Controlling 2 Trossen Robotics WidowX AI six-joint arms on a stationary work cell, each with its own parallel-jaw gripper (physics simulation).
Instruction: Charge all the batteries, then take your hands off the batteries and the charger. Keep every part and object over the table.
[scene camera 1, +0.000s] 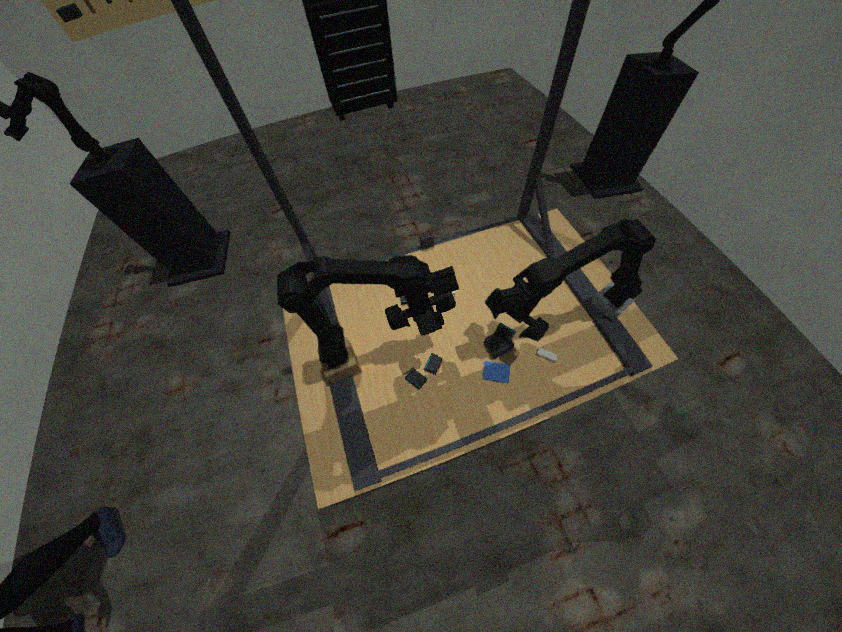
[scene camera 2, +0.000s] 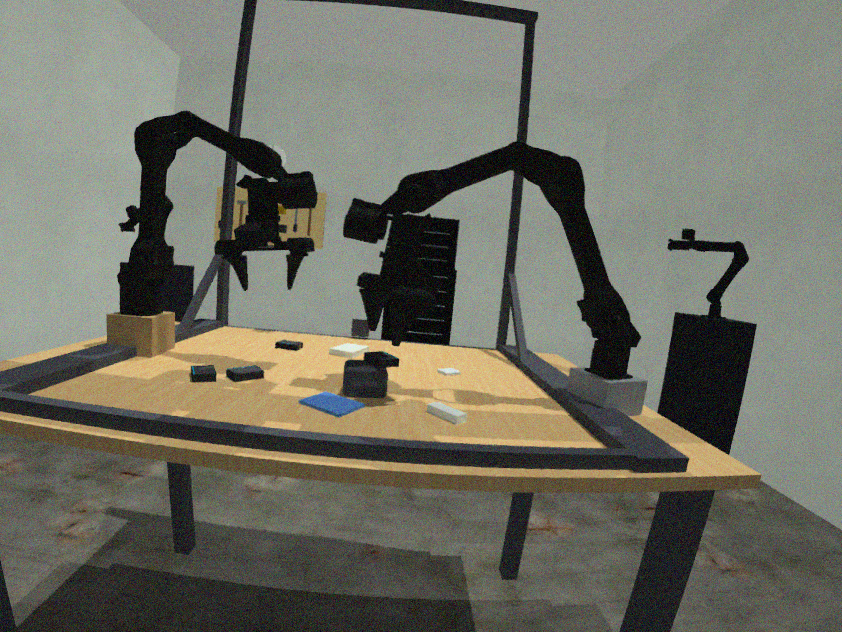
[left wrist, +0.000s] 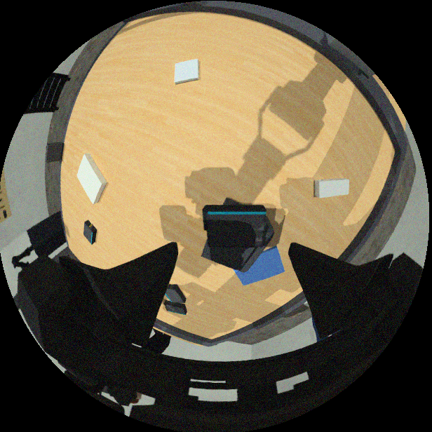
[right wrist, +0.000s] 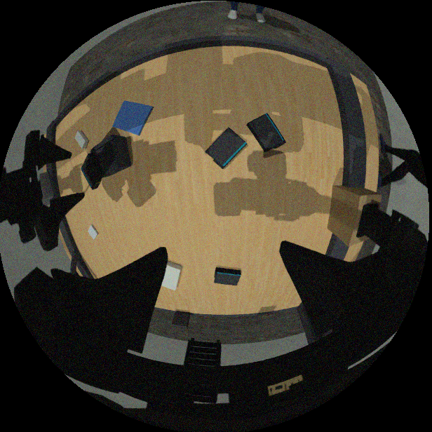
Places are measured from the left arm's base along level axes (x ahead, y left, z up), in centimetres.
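Pixels of known places: left gripper, fingertip midpoint: (scene camera 1: 507, 327) (scene camera 2: 383, 337); right gripper, fingertip midpoint: (scene camera 2: 267, 290); left arm's base, origin of the base link: (scene camera 1: 615, 296) (scene camera 2: 608, 374); right arm's base, origin of the base link: (scene camera 1: 336, 356) (scene camera 2: 142, 313).
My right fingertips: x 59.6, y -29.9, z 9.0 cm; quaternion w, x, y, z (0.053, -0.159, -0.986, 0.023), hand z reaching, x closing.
Note:
Ahead of a thing's pixels: the offset from my right fingertips to its top centre.
The dark charger {dy +16.6, dx -17.5, dz -10.5 cm} (scene camera 1: 498, 346) (scene camera 2: 365, 379) (left wrist: 242, 259) (right wrist: 116, 154) stands near the blue pad. A teal-edged battery {dy +15.4, dx -20.4, dz -9.0 cm} (scene camera 2: 381, 358) (left wrist: 232, 227) (right wrist: 92, 171) is against its far side; how deeply it is seated is unclear. Two batteries {dy +8.7, dx +10.4, dz -14.0 cm} (scene camera 1: 416, 378) {dy +8.1, dx +3.0, dz -14.0 cm} (scene camera 1: 433, 363) (scene camera 2: 203, 373) (scene camera 2: 244, 372) (right wrist: 226, 147) (right wrist: 266, 132) lie flat, left of the charger in scene camera 2. Another battery {dy -17.4, dx -5.3, dz -14.0 cm} (scene camera 2: 289, 344) (right wrist: 227, 276) (left wrist: 90, 232) lies at the back. My left gripper (scene camera 2: 384, 336) (left wrist: 235, 249) is open above the charger and its battery. My right gripper (scene camera 2: 267, 288) (right wrist: 225, 250) is open, high over the table.
A blue pad {dy +22.7, dx -11.2, dz -14.9 cm} (scene camera 1: 496, 372) (scene camera 2: 331, 403) (left wrist: 261, 267) (right wrist: 133, 118) lies in front of the charger. A white bar {dy +28.9, dx -27.9, dz -14.2 cm} (scene camera 1: 546, 354) (scene camera 2: 446, 412) (left wrist: 332, 188) is nearby. A white slab {dy -13.5, dx -19.8, dz -14.0 cm} (scene camera 2: 348, 349) (left wrist: 91, 178) and a small white tile {dy +4.5, dx -39.0, dz -14.9 cm} (scene camera 2: 448, 371) (left wrist: 186, 71) lie farther back.

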